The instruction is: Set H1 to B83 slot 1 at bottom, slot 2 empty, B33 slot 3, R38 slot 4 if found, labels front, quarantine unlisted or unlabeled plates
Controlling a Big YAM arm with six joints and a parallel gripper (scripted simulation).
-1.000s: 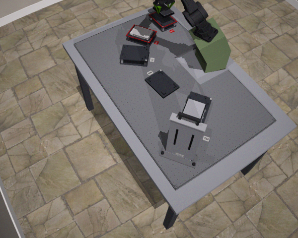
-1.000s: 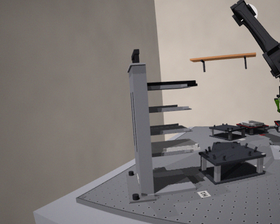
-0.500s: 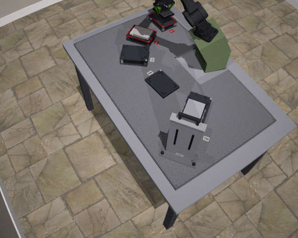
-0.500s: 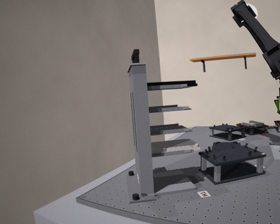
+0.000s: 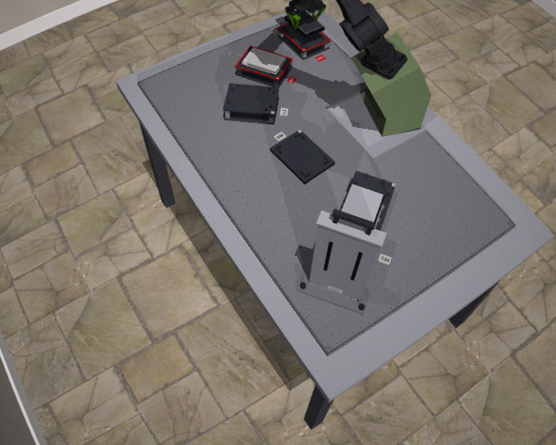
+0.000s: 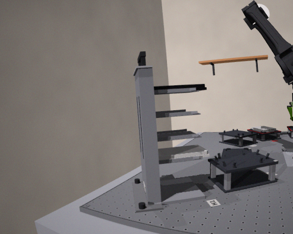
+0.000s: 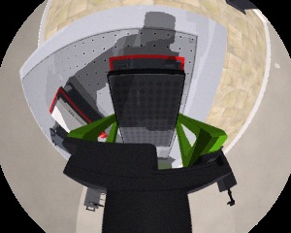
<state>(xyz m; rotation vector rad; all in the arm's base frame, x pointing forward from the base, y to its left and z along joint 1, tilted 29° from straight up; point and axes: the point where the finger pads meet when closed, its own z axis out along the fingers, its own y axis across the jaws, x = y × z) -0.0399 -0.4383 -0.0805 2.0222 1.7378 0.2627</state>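
Now: the red-edged nest 6 cm below my hand. Also, from my hand: deck label N6: 39 cm ahead, 25 cm to the left, 9 cm below; H1 deck label: 75 cm to the left, 50 cm ahead, 9 cm below; landing nest L1: 37 cm ahead, 11 cm to the left, 5 cm below.
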